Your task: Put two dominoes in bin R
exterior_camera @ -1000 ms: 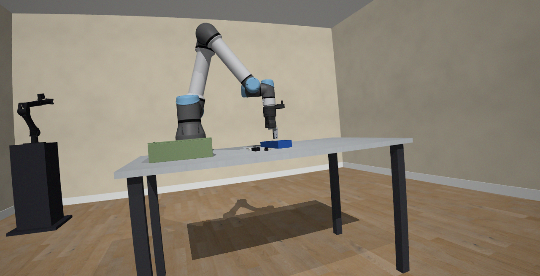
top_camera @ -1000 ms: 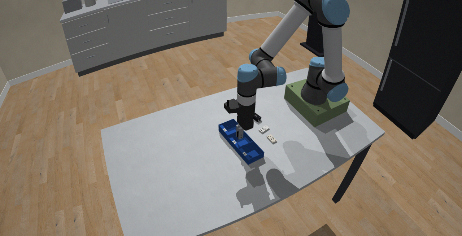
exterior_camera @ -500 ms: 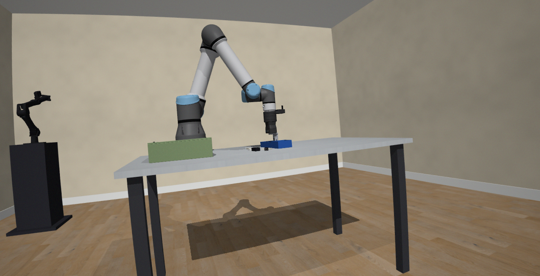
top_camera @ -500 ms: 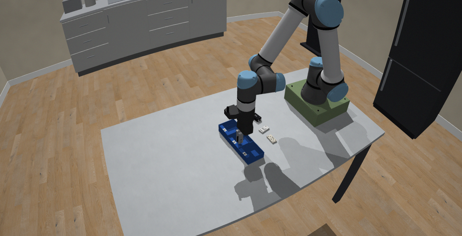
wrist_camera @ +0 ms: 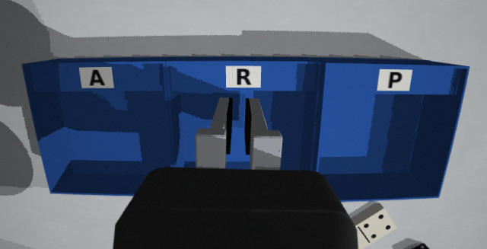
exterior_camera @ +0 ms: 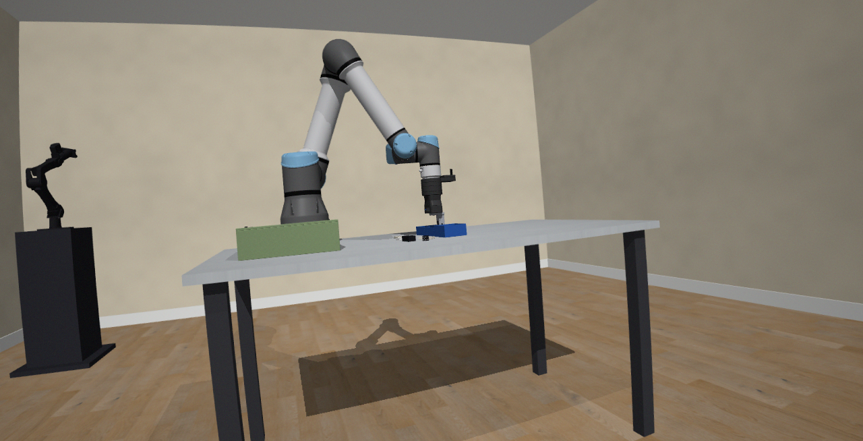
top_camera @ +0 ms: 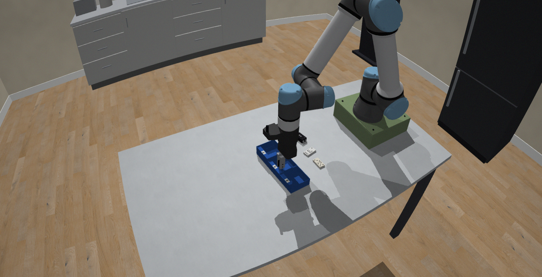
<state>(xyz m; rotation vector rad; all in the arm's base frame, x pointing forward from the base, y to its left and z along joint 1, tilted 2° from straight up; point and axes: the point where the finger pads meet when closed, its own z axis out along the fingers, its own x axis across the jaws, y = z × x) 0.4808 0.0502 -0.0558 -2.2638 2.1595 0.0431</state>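
My hand is 10 mm past the blue three-compartment bin and 20 mm above it. From my hand the other things lie so: black block (160 mm behind, 110 mm to the right, 30 mm below); small black die (120 mm behind, 170 mm to the right, 30 mm below).
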